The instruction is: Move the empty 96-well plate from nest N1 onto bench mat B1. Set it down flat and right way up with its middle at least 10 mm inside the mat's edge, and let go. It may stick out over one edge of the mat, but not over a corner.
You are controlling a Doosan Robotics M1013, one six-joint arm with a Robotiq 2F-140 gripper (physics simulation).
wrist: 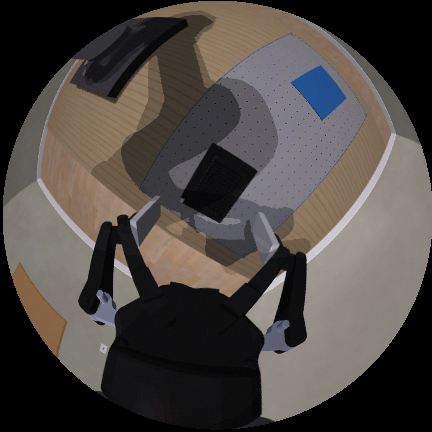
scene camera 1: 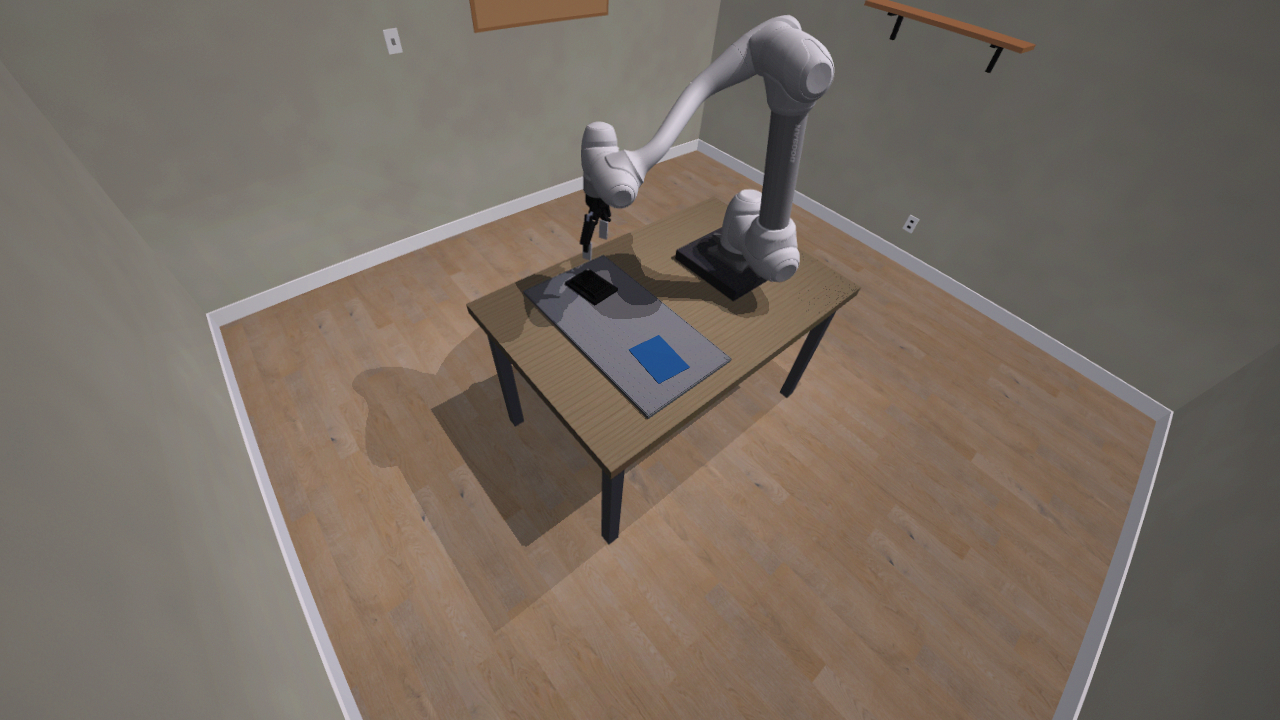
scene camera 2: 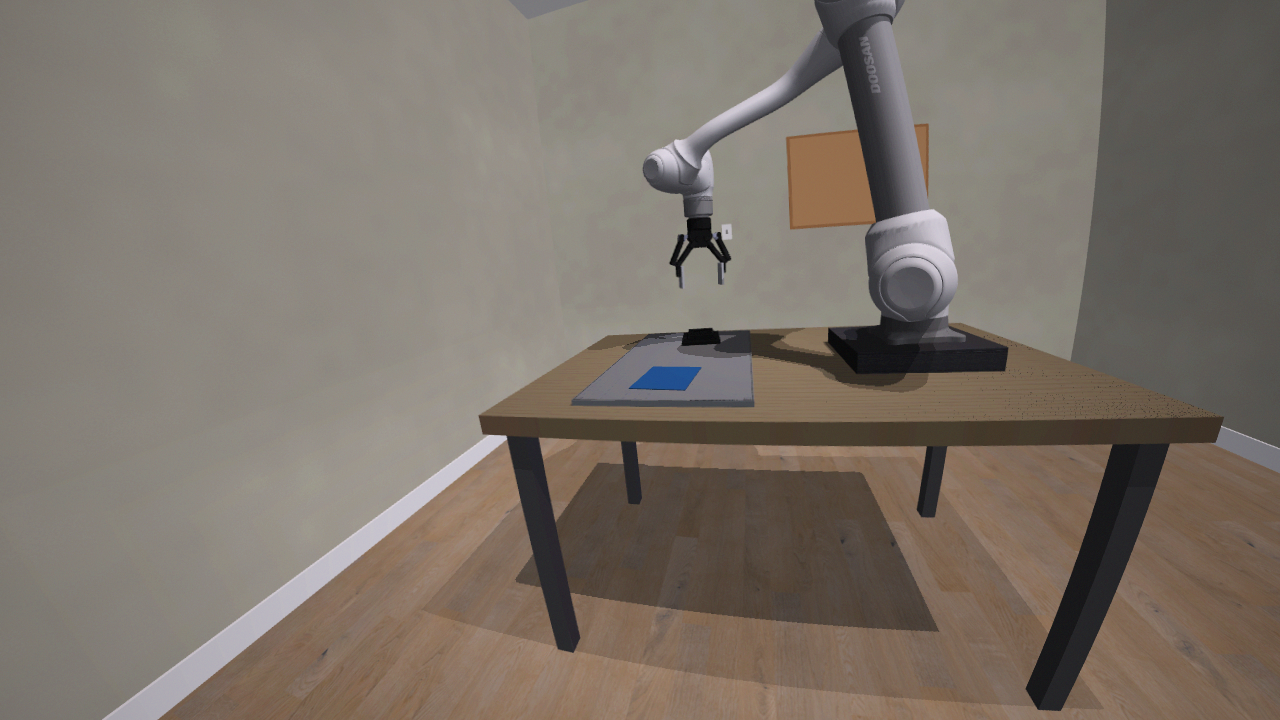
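Pixels of known places: gripper, fingertip midpoint: (wrist: 207, 213) (scene camera 1: 595, 248) (scene camera 2: 701, 286); arm's base at its link origin: (scene camera 1: 736, 254) (scene camera 2: 912, 336).
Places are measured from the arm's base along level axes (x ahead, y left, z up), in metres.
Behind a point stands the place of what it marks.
Note:
The black 96-well plate (scene camera 1: 590, 285) {y -0.210, x 0.585, z -0.012 m} (scene camera 2: 700, 331) {y -0.231, x 0.573, z -0.012 m} (wrist: 223, 181) {y -0.201, x 0.576, z -0.013 m} sits on the black nest (scene camera 2: 700, 340) {y -0.147, x 0.565, z -0.025 m} at the far end of the grey board. Plate and nest are both black, so their border is hard to make out. The blue bench mat (scene camera 1: 659, 359) {y 0.198, x 0.614, z -0.035 m} (scene camera 2: 665, 377) {y 0.198, x 0.614, z -0.036 m} (wrist: 320, 92) {y 0.174, x 0.613, z -0.036 m} lies flat near the board's other end, with nothing on it. My gripper (scene camera 1: 596, 243) {y -0.216, x 0.558, z 0.139 m} (scene camera 2: 701, 282) {y -0.216, x 0.558, z 0.139 m} (wrist: 207, 213) {y -0.216, x 0.558, z 0.139 m} is open and empty, pointing down. It hangs well above the nest. In the wrist view the plate shows ahead of the space between the fingers.
The grey perforated board (scene camera 1: 572, 317) {y -0.136, x 0.721, z -0.038 m} (scene camera 2: 617, 376) {y 0.177, x 0.739, z -0.038 m} (wrist: 300, 150) {y -0.018, x 0.675, z -0.038 m} carries nest and mat and lies on the wooden table (scene camera 1: 572, 394) {y 0.127, x 0.913, z -0.051 m} (scene camera 2: 895, 402) {y 0.329, x 0.158, z -0.051 m} (wrist: 200, 60) {y 0.023, x 0.334, z -0.051 m}. The arm's black base plate (scene camera 1: 733, 288) {y 0.133, x 0.174, z -0.002 m} (scene camera 2: 930, 359) {y 0.154, x 0.022, z -0.020 m} (wrist: 135, 60) {y -0.050, x 0.178, z -0.016 m} stands on the table beside the board. The arm's shadow falls across the board.

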